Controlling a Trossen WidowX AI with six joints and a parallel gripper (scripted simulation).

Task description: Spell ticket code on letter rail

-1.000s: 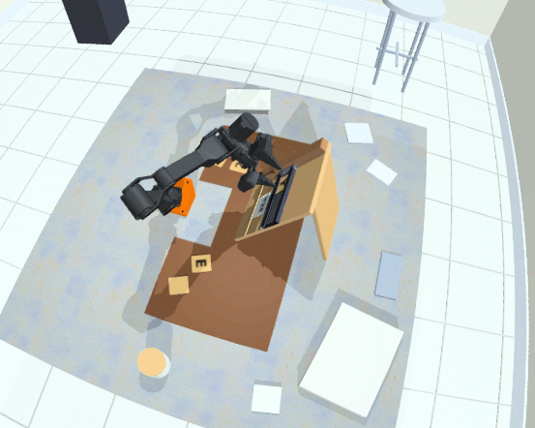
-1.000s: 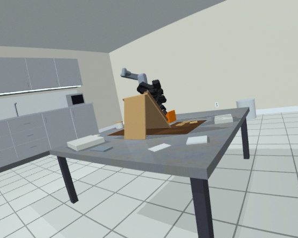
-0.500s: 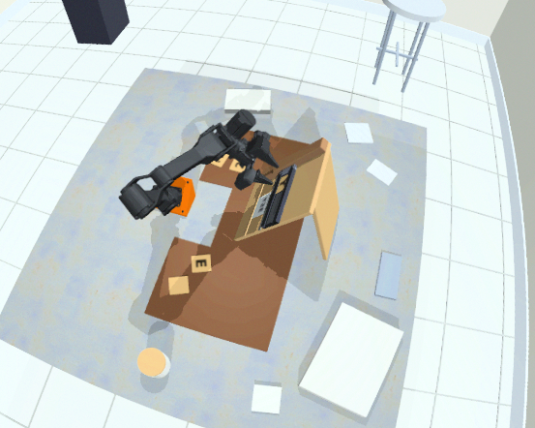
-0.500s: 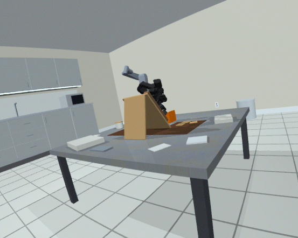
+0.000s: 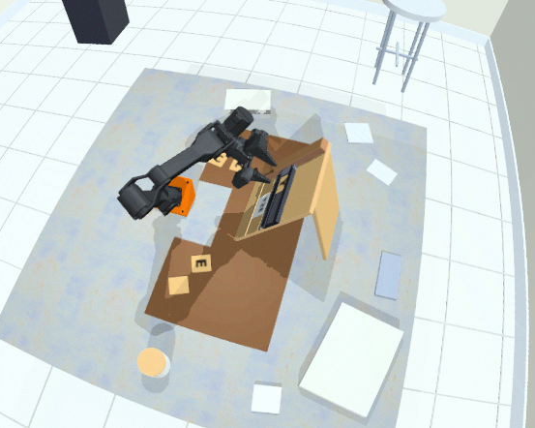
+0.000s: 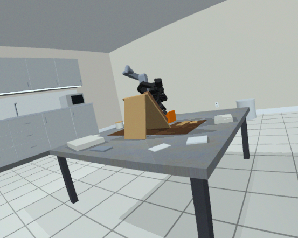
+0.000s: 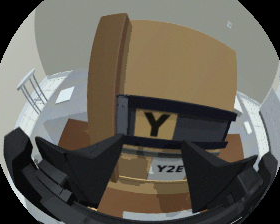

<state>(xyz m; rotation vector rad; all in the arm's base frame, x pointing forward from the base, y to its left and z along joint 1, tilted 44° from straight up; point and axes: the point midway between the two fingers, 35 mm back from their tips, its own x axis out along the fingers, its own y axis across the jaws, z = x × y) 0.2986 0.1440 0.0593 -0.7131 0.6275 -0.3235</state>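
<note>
My gripper tip is 100 mm above the white ticket, 50 mm to the left of it and 20 mm past it. Round my gripper tip: grey card 420 mm ahead, 190 mm below, 160 mm to the right; then white box 450 mm to the right, 340 mm ahead, 170 mm below; then brown mat 190 mm below, 110 mm behind, 70 mm to the right.
</note>
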